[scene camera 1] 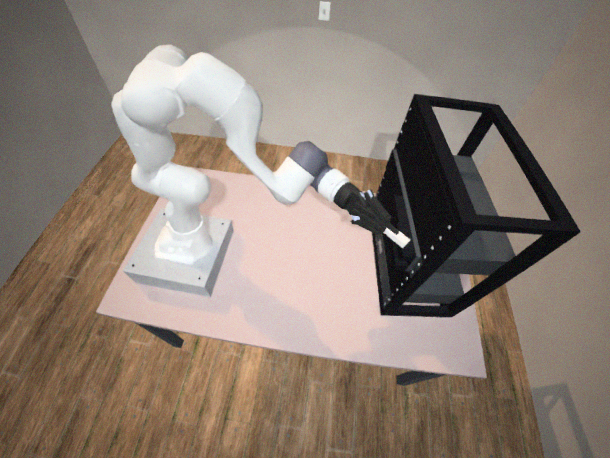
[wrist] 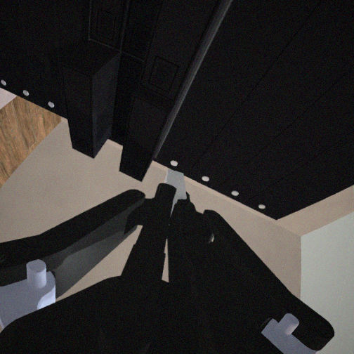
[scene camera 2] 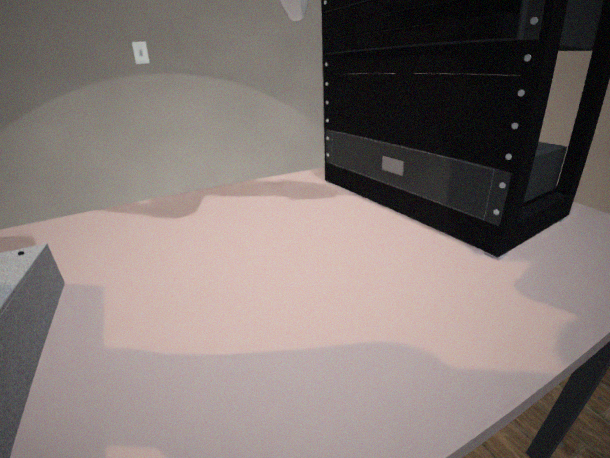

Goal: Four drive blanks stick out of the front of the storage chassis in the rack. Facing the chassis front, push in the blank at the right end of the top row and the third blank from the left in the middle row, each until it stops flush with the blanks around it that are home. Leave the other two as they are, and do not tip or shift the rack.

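The storage chassis (wrist: 106, 22) is dark, in the front of the black rack (scene camera 1: 520, 150) (scene camera 2: 517, 215) (wrist: 280, 125). In the wrist view two dark blanks stick out near the chassis's right end: one (wrist: 142, 135) in the top row beside the grey lip, another (wrist: 87, 110) in a lower row; I cannot tell which. The other protruding blanks are not clear. My gripper (scene camera 1: 397, 237) (wrist: 171, 183) is shut and empty, its pale tips close before the rack front. In the wrist view they appear beyond the top-row blank's outer end, with a gap between. Contact is not visible.
A thin grey lip (scene camera 1: 407, 200) (wrist: 192, 75) runs along the chassis top. Black panels with pale screws lie above it. A grey panel (scene camera 2: 435, 185) with a light label is at the rack's bottom. The rack stands upright on the pink table (scene camera 1: 300, 270) (scene camera 2: 250, 280).
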